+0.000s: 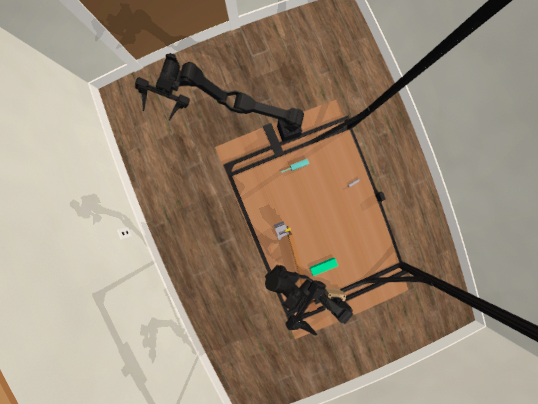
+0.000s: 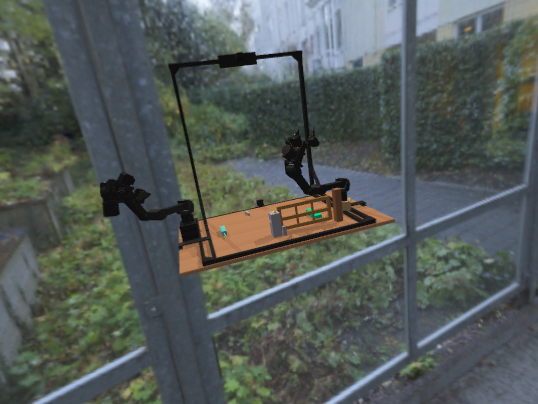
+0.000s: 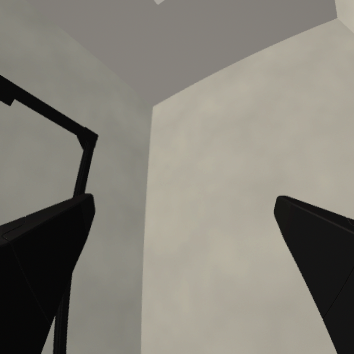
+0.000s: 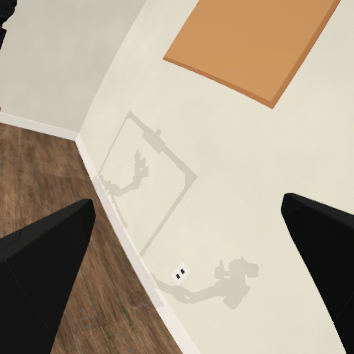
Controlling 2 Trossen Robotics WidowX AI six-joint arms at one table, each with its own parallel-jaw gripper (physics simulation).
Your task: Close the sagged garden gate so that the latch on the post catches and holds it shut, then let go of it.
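The brown lattice gate stands upright, running from the brown hinge post to beside the grey latch post. A yellow latch part is at the grey post's top, close to the gate's free end. Whether it catches the gate is too small to tell. My left gripper is open and empty, raised high above the hinge end, pointing up. My right gripper is open and empty, out beyond the table, far from the gate.
On the table lie a turquoise-handled tool, a green block behind the gate and a small grey piece. A black frame surrounds and rises over the work area.
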